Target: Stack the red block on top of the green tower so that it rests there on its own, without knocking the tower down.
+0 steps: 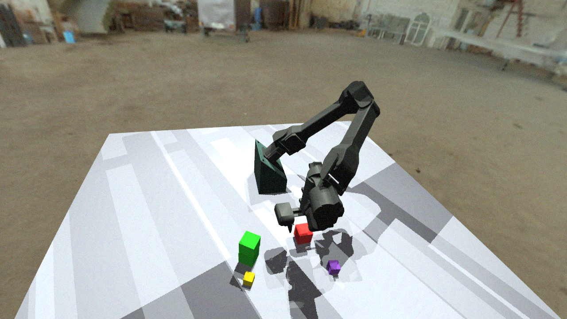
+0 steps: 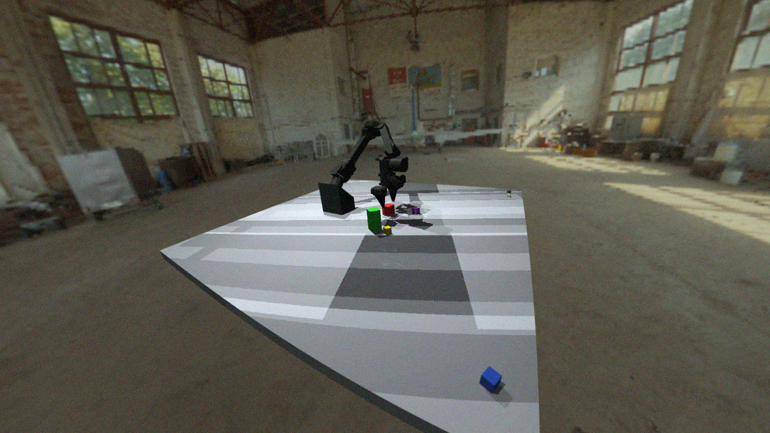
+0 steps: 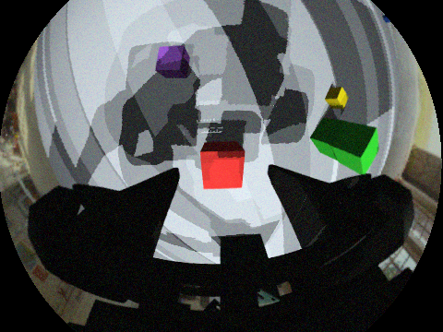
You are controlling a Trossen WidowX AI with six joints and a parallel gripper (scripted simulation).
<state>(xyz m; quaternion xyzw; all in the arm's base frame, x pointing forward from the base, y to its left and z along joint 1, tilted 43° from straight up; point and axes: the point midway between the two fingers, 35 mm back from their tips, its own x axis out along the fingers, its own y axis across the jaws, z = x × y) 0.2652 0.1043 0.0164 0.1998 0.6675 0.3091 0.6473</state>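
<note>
Now: gripper tip 30 mm above the red block. Round my gripper tip: purple cube: 110 mm ahead, 70 mm to the left, 30 mm below; then blue cube: 590 mm ahead, 510 mm to the right, 40 mm below; then yellow cube: 120 mm ahead, 160 mm to the right, 30 mm below.
</note>
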